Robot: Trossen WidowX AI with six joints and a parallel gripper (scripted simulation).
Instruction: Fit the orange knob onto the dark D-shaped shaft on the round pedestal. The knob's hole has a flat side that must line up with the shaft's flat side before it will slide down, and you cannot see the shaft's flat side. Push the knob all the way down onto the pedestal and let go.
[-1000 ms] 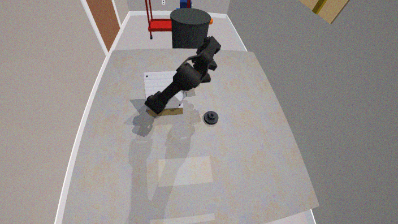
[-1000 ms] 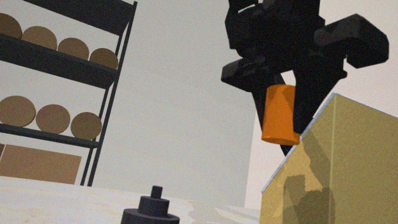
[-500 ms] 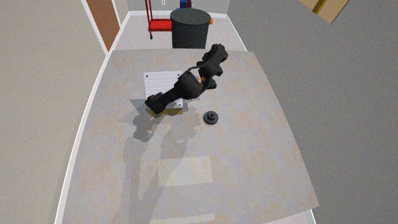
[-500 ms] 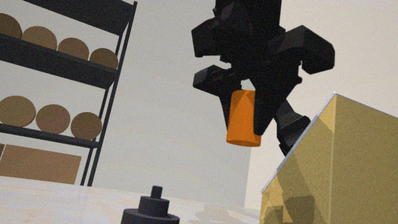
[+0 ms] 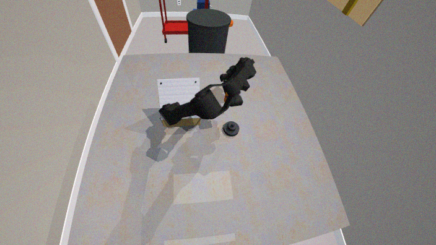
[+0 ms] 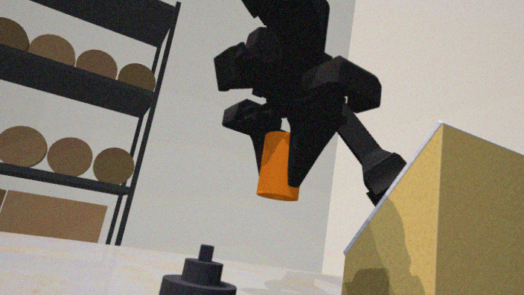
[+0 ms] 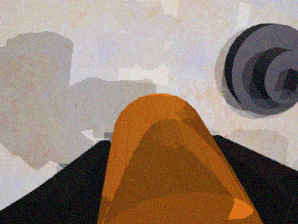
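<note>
Now: gripper tip 11 cm to the left of the dark round pedestal, 10 cm above it and 2 cm short of it. The rest, counted from my gripper tip: orange knob: 2 cm above.
</note>
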